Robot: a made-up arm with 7 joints. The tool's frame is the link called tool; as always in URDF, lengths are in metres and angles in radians.
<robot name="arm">
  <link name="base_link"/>
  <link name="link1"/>
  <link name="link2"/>
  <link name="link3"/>
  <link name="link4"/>
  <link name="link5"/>
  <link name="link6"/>
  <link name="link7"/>
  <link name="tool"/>
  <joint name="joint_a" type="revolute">
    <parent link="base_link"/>
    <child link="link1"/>
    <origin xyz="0.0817 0.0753 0.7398" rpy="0 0 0"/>
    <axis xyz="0 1 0"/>
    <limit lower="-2.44" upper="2.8" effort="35" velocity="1.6"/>
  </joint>
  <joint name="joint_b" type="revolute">
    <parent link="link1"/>
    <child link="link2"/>
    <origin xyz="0.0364 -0.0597 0.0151" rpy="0 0 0"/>
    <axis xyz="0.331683 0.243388 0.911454"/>
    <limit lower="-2.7" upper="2.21" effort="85" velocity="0.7"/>
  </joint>
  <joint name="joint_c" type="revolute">
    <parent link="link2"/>
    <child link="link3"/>
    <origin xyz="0.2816 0.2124 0.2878" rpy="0 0 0"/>
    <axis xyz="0 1 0"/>
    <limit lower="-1.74" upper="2.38" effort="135" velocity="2.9"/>
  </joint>
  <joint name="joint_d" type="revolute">
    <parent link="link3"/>
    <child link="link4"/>
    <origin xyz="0.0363 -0.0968 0.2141" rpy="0 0 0"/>
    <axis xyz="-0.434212 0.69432 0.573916"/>
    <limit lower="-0.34" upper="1.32" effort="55" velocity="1.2"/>
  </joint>
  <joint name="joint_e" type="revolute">
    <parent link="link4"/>
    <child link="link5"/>
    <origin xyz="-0.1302 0.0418 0.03" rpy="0 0 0"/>
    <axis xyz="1 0 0"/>
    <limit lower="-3.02" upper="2.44" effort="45" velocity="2.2"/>
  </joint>
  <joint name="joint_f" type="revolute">
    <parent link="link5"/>
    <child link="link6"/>
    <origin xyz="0.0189 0.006 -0.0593" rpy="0 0 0"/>
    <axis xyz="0 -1 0"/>
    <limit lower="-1.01" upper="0.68" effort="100" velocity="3"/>
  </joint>
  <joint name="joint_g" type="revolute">
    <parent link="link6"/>
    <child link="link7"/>
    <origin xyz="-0.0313 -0.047 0.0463" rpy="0 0 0"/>
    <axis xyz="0 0 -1"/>
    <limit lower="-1.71" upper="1.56" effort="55" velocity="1.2"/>
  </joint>
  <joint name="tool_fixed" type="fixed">
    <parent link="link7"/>
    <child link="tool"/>
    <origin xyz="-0.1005 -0.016 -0.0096" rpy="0 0 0"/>
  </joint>
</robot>
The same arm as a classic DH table. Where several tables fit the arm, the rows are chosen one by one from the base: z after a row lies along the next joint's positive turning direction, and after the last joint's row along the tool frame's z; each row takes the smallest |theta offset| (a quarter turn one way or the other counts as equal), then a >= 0, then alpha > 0; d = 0 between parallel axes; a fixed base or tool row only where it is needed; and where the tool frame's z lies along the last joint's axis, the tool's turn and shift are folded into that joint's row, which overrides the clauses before.
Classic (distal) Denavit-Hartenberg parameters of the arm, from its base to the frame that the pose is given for. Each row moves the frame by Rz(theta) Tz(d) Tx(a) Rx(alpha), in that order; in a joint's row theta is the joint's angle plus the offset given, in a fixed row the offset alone. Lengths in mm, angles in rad.
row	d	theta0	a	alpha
base (fixed)	739.8	0	81.7	-1.5708
joint_a	8.9	0.349	29	1.3249
joint_b	405.6	0	166.2	-1.3249
joint_c	-120	-0.9967	158.1	0.8033
joint_d	263.8	-1.0871	-3.5	-2.02
joint_e	-86.6	-0.6907	-59.3	-1.5708
joint_f	41	1.5708	31.3	-1.5708
joint_g	0	-0.1579	101.8	3.1416
tool (fixed)	36.7	2.9837	0	0
Joint limits (rad, base to tool): -2.44..2.8 -2.7..2.21 -1.74..2.38 -0.34..1.32 -3.02..2.44 -1.01..0.68 -1.71..1.56

